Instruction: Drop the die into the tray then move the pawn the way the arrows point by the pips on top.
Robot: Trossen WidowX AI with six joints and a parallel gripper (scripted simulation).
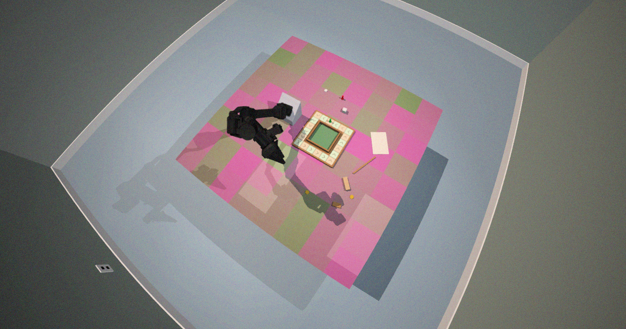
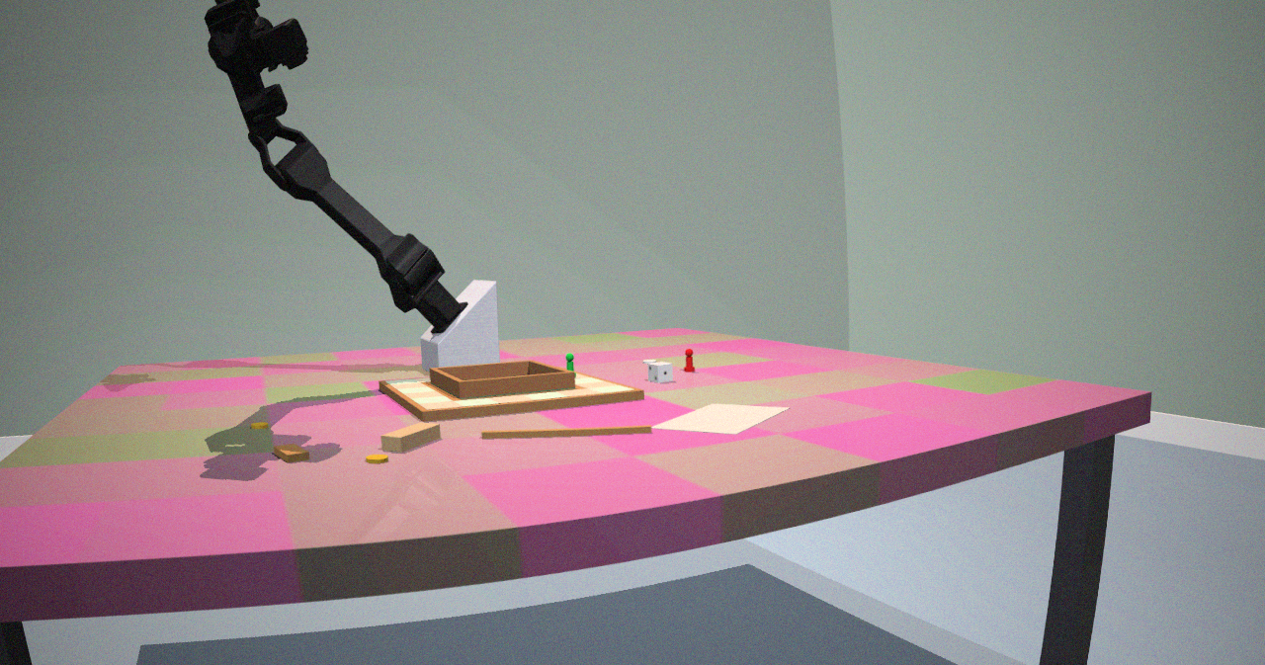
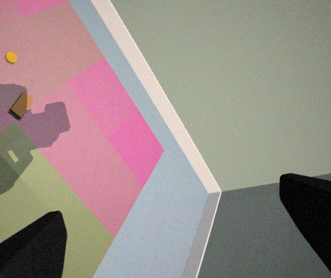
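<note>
My gripper tip is 4 cm short of the white die, 59 cm to the right of it and 41 cm above it. From my gripper tip the other things lie so: green dice tray (1 cm ahead, 35 cm to the left, 42 cm below); green pawn (47 cm to the left, 40 cm below); thin wooden stick (30 cm ahead, 31 cm to the left, 42 cm below).
</note>
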